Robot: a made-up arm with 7 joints. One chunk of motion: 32 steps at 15 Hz.
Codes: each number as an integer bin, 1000 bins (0 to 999) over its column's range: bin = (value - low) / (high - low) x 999, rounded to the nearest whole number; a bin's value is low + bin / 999 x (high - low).
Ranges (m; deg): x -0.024..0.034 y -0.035..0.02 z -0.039..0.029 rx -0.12..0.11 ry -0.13..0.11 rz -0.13..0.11
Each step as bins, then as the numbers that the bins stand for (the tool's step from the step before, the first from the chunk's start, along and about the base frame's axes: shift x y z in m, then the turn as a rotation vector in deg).
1 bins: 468 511 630 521 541 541
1 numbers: 0.00317 -0.00687 0.00388 0.000 0.000 0.000
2 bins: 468 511 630 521 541 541
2 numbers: 0.00317 -0.00687 0.00388 0.000 0.000 0.000
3 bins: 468 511 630 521 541 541
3 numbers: 0.00317 -0.00687 0.00388 0.000 0.000 0.000
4 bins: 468 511 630 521 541 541
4 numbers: 0.00317 -0.00687 0.00388 0.000 0.000 0.000
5 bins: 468 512 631 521 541 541
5 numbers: 0.00317 -0.00681 0.00395 0.000 0.000 0.000
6 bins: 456 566 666 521 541 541
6 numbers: 0.00247 -0.00384 0.00633 0.000 0.000 0.000
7 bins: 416 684 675 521 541 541
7 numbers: 0.00015 0.00266 0.00695 0.000 0.000 0.000
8 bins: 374 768 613 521 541 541
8 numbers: -0.00229 0.00728 0.00273 0.000 0.000 0.000
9 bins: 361 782 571 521 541 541
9 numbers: -0.00304 0.00805 -0.00013 0.000 0.000 0.000
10 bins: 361 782 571 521 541 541
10 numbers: -0.00304 0.00805 -0.00013 0.000 0.000 0.000
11 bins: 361 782 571 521 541 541
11 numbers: -0.00304 0.00805 -0.00013 0.000 0.000 0.000
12 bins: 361 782 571 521 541 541
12 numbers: -0.00304 0.00805 -0.00013 0.000 0.000 0.000
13 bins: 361 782 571 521 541 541
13 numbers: -0.00304 0.00805 -0.00013 0.000 0.000 0.000
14 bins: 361 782 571 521 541 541
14 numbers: -0.00304 0.00805 -0.00013 0.000 0.000 0.000
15 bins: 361 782 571 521 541 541
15 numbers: -0.00304 0.00805 -0.00013 0.000 0.000 0.000
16 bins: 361 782 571 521 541 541
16 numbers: -0.00304 0.00805 -0.00013 0.000 0.000 0.000
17 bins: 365 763 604 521 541 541
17 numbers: -0.00281 0.00701 0.00211 0.000 0.000 0.000
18 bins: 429 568 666 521 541 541
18 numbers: 0.00091 -0.00373 0.00633 0.000 0.000 0.000
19 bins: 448 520 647 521 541 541
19 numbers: 0.00201 -0.00637 0.00504 0.000 0.000 0.000
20 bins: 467 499 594 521 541 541
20 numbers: 0.00311 -0.00753 0.00143 0.000 0.000 0.000
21 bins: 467 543 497 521 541 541
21 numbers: 0.00311 -0.00511 -0.00517 0.000 0.000 0.000
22 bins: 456 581 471 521 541 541
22 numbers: 0.00247 -0.00301 -0.00694 0.000 0.000 0.000
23 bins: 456 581 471 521 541 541
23 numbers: 0.00247 -0.00301 -0.00694 0.000 0.000 0.000
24 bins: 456 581 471 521 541 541
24 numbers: 0.00247 -0.00301 -0.00694 0.000 0.000 0.000
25 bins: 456 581 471 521 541 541
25 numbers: 0.00247 -0.00301 -0.00694 0.000 0.000 0.000
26 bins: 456 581 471 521 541 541
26 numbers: 0.00247 -0.00301 -0.00694 0.000 0.000 0.000
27 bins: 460 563 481 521 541 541
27 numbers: 0.00271 -0.00400 -0.00626 0.000 0.000 0.000
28 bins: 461 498 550 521 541 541
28 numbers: 0.00276 -0.00758 -0.00156 0.000 0.000 0.000
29 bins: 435 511 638 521 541 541
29 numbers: 0.00126 -0.00687 0.00443 0.000 0.000 0.000
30 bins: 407 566 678 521 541 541
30 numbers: -0.00037 -0.00384 0.00715 0.000 0.000 0.000
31 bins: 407 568 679 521 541 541
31 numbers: -0.00037 -0.00373 0.00722 0.000 0.000 0.000
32 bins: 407 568 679 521 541 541
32 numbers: -0.00037 -0.00373 0.00722 0.000 0.000 0.000
